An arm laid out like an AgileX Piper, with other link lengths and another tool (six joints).
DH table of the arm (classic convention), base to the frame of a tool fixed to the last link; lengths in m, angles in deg. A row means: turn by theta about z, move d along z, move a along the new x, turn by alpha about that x. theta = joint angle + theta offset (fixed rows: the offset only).
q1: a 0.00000, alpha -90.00, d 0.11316, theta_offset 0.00
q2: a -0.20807, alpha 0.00, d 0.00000, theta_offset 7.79
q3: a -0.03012, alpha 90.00, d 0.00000, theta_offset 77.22
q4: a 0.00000, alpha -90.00, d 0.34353, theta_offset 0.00
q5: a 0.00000, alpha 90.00, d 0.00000, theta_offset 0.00
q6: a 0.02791, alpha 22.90, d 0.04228, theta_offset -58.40
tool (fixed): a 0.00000, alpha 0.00, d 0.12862, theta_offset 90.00
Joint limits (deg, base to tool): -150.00..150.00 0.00..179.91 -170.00..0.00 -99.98..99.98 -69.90..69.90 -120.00..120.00
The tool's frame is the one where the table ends.
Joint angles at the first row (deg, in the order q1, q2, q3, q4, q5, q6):
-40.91 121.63 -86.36 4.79 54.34 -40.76
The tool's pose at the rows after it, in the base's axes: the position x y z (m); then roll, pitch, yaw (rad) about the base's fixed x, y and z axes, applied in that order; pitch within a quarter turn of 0, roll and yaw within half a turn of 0:
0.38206, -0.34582, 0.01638, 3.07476, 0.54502, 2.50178
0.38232, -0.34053, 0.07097, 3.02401, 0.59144, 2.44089
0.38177, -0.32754, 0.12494, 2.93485, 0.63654, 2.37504
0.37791, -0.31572, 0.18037, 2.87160, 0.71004, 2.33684
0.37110, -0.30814, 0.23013, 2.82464, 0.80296, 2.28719
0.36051, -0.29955, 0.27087, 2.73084, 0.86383, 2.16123
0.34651, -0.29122, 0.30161, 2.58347, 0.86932, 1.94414
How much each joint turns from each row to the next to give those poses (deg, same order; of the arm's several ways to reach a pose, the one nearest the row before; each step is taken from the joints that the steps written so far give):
0.00 -5.54 0.00 0.12 3.01 0.80
0.00 -6.77 0.00 2.32 4.11 1.51
0.00 -6.79 0.00 3.99 4.11 0.47
0.00 -6.79 0.00 2.44 2.42 0.12
0.00 -5.87 -0.04 0.94 0.15 1.11
0.00 -5.07 0.00 1.18 0.00 3.83
0.00 -4.27 0.00 1.21 0.00 7.50

